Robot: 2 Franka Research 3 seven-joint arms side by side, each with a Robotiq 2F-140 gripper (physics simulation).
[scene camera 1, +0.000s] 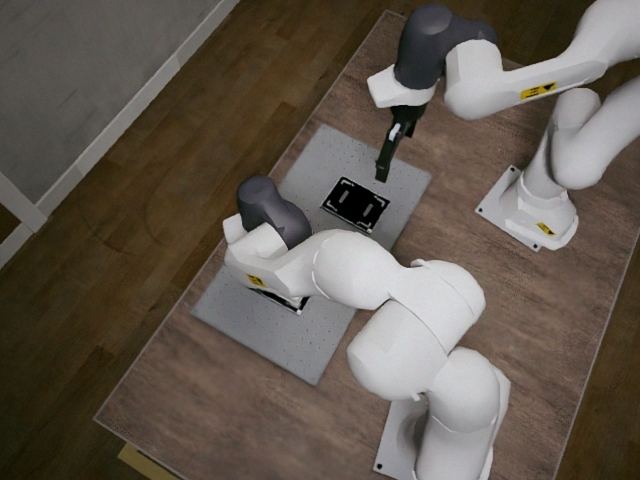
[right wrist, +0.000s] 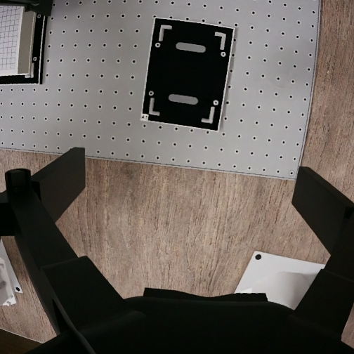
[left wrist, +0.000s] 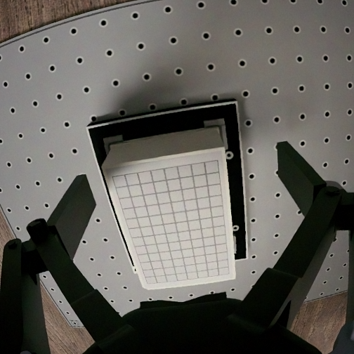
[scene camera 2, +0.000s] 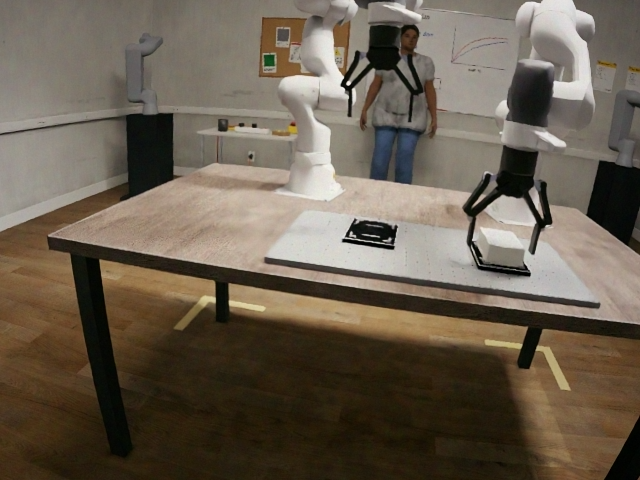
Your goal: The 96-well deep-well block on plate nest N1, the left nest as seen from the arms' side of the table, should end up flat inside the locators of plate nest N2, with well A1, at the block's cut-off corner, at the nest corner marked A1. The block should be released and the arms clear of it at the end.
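Note:
The white deep-well block (scene camera 2: 498, 255) (left wrist: 172, 220) (right wrist: 7, 42) sits on black nest N1 (scene camera 2: 524, 271) (left wrist: 241, 200) (right wrist: 20, 80); its cut-off corner cannot be made out. Nest N2 (scene camera 1: 356, 204) (scene camera 2: 370, 243) (right wrist: 185, 72) is empty, its A1 label (right wrist: 144, 117) at the lower-left corner in the right wrist view. My left gripper (scene camera 2: 501, 247) (left wrist: 182, 174) is open, its fingers spread either side of the block with gaps, slightly turned relative to it. The left arm hides it in scene camera 1. My right gripper (scene camera 1: 381, 178) (scene camera 2: 380, 117) (right wrist: 191, 176) is open and empty, raised high.
Both nests are on a grey perforated plate (scene camera 1: 279, 341) (scene camera 2: 429, 263) (left wrist: 300, 75) (right wrist: 100, 125) on the wooden table (scene camera 1: 180, 392) (scene camera 2: 155, 217). In scene camera 1 the left arm (scene camera 1: 356, 268) reaches low across the plate, near N2. A person (scene camera 2: 398, 93) stands behind the table.

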